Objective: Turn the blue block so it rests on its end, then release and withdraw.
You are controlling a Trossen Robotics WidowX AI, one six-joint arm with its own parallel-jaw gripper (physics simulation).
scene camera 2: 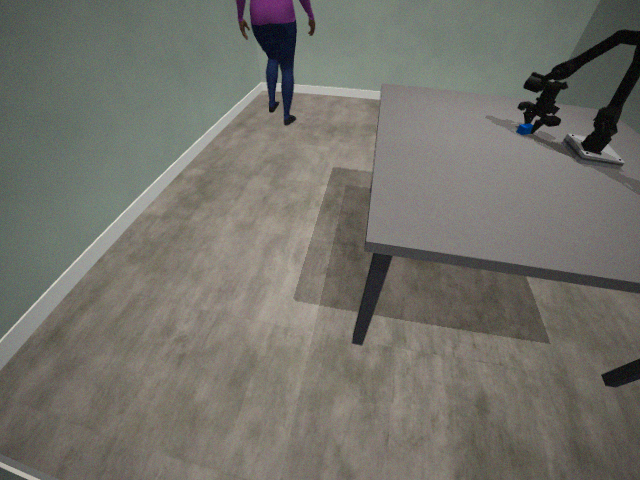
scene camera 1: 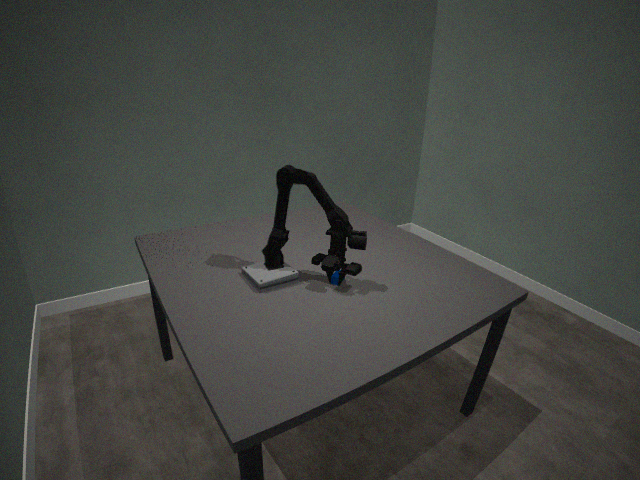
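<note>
The small blue block point(scene camera 1: 335, 277) point(scene camera 2: 524, 129) is low at the table top, between the fingertips of the black gripper. It lies in front of the arm's base, to the right of it in the scene camera 1 view. My gripper point(scene camera 1: 334, 281) point(scene camera 2: 529, 129) points down and is shut on the blue block, with a finger on either side of it. The fingers hide part of the block in the scene camera 1 view. Whether the block's underside touches the table is too small to tell.
The arm's pale base plate point(scene camera 1: 269, 276) point(scene camera 2: 594, 153) is fixed on the grey table point(scene camera 1: 330, 341) point(scene camera 2: 465, 191), close to the gripper. A person point(scene camera 2: 279, 46) in a purple top and dark blue trousers stands on the floor beyond the table, near the wall, in the scene camera 2 view.
</note>
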